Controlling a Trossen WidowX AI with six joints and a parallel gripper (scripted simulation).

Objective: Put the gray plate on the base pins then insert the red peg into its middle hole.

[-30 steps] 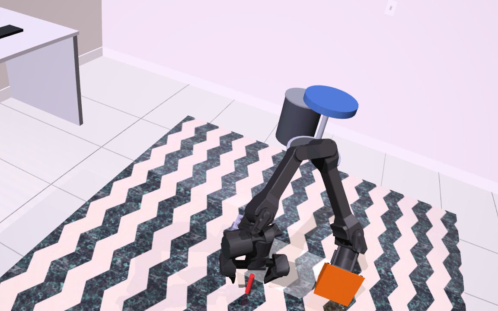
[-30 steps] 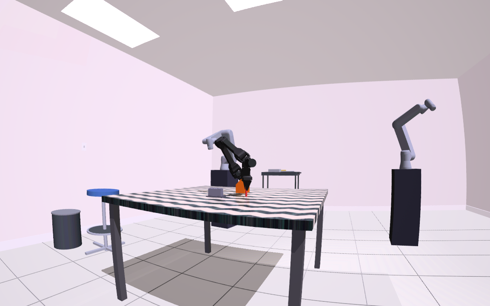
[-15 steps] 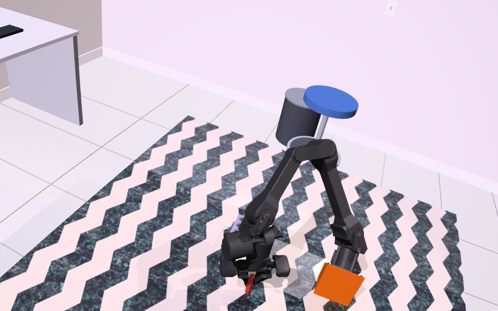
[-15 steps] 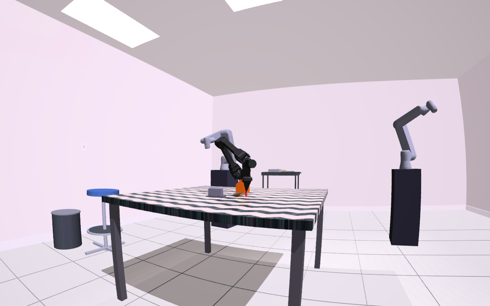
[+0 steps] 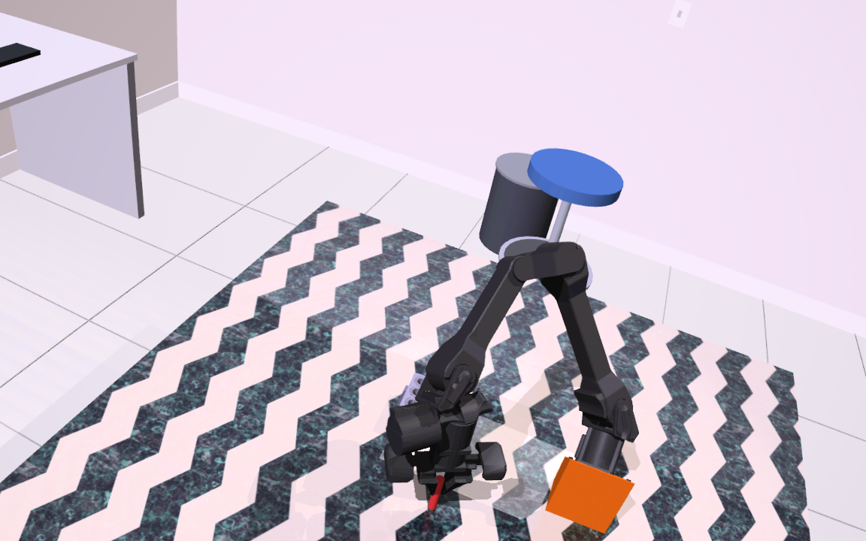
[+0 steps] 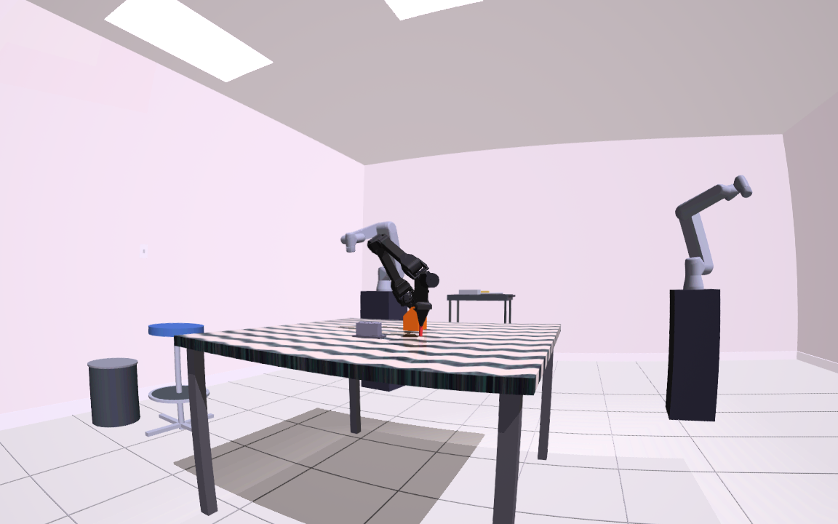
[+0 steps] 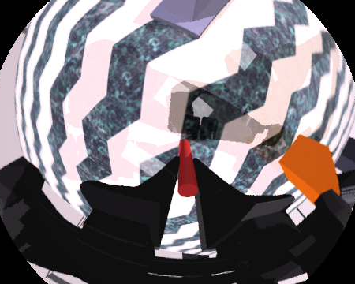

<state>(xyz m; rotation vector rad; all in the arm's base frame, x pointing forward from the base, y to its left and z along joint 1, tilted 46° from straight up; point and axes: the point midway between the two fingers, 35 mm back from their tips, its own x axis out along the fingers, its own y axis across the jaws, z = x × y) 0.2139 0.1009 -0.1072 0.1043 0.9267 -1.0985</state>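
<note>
Now: the gray plate 16 cm to the right of my gripper tip and 13 cm ahead of it. The rest, counted from my gripper tip: red peg (right at my gripper tip).
</note>
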